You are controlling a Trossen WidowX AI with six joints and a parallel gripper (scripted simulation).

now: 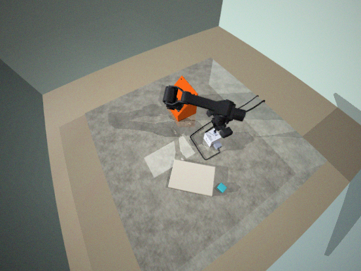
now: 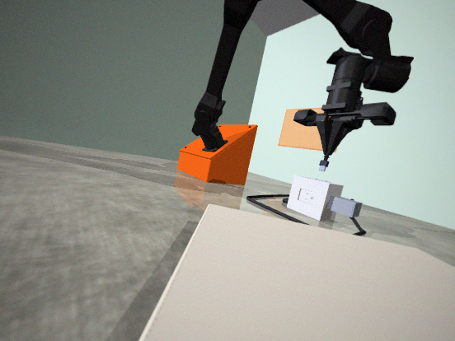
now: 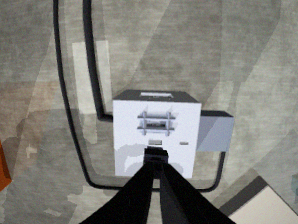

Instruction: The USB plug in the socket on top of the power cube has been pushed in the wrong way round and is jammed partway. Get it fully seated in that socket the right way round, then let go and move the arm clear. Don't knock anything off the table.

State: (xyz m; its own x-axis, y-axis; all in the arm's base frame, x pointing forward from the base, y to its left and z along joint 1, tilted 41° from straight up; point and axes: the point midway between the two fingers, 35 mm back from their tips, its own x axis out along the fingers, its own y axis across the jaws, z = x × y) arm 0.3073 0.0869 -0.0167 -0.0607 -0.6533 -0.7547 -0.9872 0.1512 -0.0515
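The USB plug is 2 cm below my gripper tip. From my gripper tip the other things lie so: teal cube 28 cm ahead, 16 cm to the right, 12 cm below; then flat beige box 13 cm ahead, 27 cm to the right, 12 cm below.
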